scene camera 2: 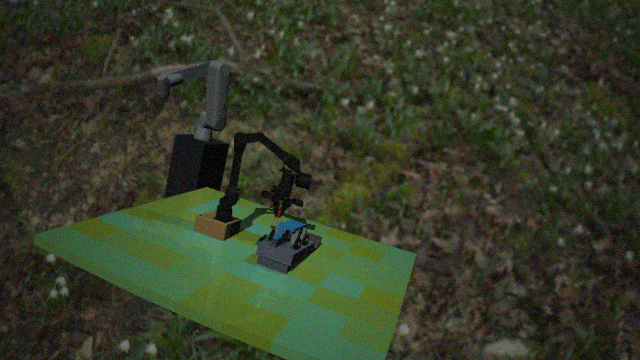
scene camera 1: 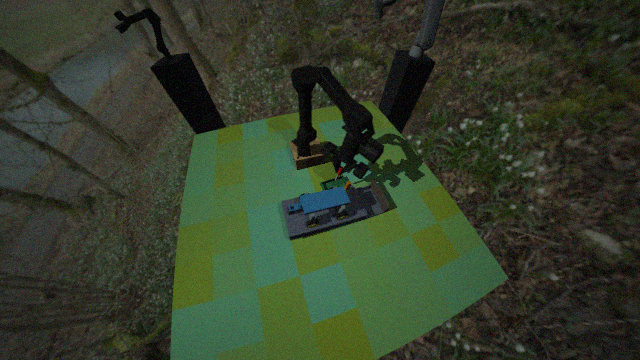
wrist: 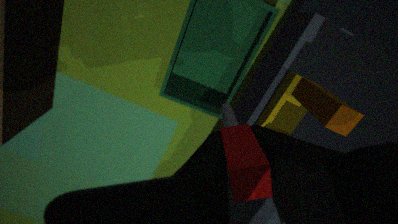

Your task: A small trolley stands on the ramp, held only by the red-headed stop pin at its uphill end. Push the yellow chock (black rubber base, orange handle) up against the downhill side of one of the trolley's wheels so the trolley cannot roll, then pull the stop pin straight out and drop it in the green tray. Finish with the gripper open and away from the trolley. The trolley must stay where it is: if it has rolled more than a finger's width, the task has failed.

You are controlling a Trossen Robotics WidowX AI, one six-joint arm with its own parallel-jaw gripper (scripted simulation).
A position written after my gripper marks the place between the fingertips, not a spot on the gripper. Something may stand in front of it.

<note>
My gripper (scene camera 1: 338,173) carries a red-headed stop pin (wrist: 249,172). Further things: a blue trolley (scene camera 1: 333,197) and a grey ramp (wrist: 348,67).
My gripper is seen too in the wrist view (wrist: 235,136).
</note>
